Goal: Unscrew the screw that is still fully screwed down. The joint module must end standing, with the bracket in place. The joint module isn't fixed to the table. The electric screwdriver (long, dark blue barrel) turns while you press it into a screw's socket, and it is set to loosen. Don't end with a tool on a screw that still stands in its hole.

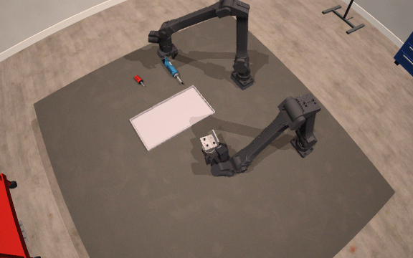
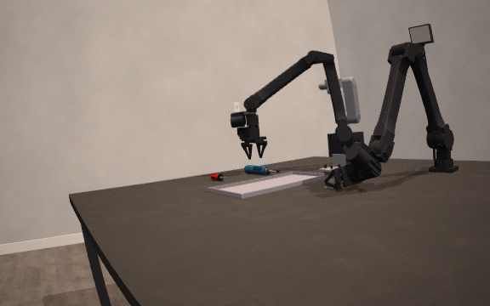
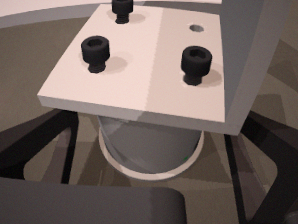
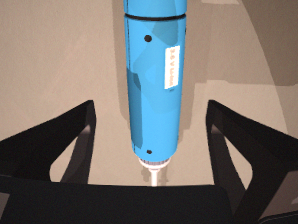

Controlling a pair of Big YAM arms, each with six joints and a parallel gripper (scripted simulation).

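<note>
Now: left hand 1 cm to the left of the white bracket plate and 5 cm below it. The rest, counted from my left hand: red tool 9 cm ahead, 59 cm to the right, 1 cm below; flat white tray 6 cm ahead, 27 cm to the right, 2 cm below.
</note>
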